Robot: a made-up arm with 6 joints.
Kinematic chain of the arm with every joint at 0, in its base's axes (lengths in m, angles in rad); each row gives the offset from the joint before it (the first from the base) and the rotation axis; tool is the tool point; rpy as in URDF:
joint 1: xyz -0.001 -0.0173 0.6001 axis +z
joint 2: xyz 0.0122 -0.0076 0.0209 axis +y
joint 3: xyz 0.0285 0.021 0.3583 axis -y
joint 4: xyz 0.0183 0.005 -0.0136 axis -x
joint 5: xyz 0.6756 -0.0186 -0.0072 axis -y
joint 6: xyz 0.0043 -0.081 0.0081 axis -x
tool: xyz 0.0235 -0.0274 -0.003 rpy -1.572 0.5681 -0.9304
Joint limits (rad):
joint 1: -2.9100..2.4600
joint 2: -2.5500..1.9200
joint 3: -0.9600..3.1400
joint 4: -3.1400..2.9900
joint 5: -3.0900..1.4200
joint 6: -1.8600..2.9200
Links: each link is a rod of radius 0.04 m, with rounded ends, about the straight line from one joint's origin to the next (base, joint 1, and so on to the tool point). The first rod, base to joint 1, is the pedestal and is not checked.
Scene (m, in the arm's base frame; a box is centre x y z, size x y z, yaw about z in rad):
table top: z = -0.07
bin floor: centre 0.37 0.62 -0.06 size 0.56 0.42 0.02 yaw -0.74
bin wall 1: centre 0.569 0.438 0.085 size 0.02 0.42 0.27 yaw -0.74
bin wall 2: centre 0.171 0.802 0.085 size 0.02 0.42 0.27 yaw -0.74
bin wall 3: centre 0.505 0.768 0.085 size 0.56 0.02 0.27 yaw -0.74
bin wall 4: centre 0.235 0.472 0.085 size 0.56 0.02 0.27 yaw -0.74
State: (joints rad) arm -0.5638 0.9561 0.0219 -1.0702 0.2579 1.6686
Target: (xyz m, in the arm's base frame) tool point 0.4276 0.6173 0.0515
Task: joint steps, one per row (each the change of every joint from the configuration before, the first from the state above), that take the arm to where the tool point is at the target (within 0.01 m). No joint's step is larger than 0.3 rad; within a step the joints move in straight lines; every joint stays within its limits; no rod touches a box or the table.
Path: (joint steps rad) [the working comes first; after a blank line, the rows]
Joints at the target: 1.0356 1.3848 0.5227 -1.2147 0.0893 1.6948
Straight joint move there: touches bin wall 1.

1: 0.2667 -0.0595 -0.0061 -0.0294 -0.0035 0.0035
2: 0.2666 -0.0595 -0.0061 -0.0293 -0.0034 0.0036
3: 0.2667 -0.0595 -0.0061 -0.0294 -0.0035 0.0035
4: 0.2667 -0.0595 -0.0061 -0.0294 -0.0035 0.0035
5: 0.2666 -0.0595 -0.0061 -0.0294 -0.0034 0.0035
6: 0.2667 -0.0595 -0.0061 -0.0293 -0.0035 0.0036
7: -0.0002 0.2619 0.1791 0.0106 -0.0493 0.0016
8: -0.0002 0.2619 0.1792 0.0105 -0.0492 0.0017
9: -0.0002 0.2619 0.1791 0.0106 -0.0493 0.0017

